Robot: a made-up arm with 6 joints.
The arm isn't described. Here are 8 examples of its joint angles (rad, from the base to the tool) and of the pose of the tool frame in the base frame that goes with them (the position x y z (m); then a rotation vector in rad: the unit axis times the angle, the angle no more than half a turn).
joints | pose
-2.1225 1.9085 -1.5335 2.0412 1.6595 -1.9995 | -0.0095 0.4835 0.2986 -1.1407 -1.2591 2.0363
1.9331 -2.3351 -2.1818 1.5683 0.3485 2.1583 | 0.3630 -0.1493 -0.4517 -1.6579 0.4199 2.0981
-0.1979 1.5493 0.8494 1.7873 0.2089 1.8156 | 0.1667 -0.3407 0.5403 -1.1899 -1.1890 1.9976
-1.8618 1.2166 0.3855 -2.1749 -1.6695 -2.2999 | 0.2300 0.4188 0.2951 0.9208 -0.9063 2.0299
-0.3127 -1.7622 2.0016 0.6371 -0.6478 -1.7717 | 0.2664 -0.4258 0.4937 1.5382 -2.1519 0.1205
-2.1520 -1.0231 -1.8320 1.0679 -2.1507 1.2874 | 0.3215 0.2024 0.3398 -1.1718 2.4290 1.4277
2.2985 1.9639 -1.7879 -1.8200 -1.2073 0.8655 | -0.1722 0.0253 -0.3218 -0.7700 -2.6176 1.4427
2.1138 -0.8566 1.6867 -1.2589 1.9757 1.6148 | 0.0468 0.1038 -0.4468 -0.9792 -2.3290 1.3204
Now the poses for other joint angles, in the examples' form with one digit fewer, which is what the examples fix.
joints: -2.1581 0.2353 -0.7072 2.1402 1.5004 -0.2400
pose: 0.110 0.309 0.369 -0.929 -1.998 1.309
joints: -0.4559 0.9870 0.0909 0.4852 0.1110 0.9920
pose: -0.023 -0.221 0.555 -0.058 1.736 -0.988
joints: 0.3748 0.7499 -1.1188 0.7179 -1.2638 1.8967
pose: -0.048 -0.308 0.200 -1.485 1.369 -1.968
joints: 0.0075 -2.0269 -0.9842 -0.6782 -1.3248 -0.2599
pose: 0.067 -0.336 0.413 -2.352 -1.084 -1.352
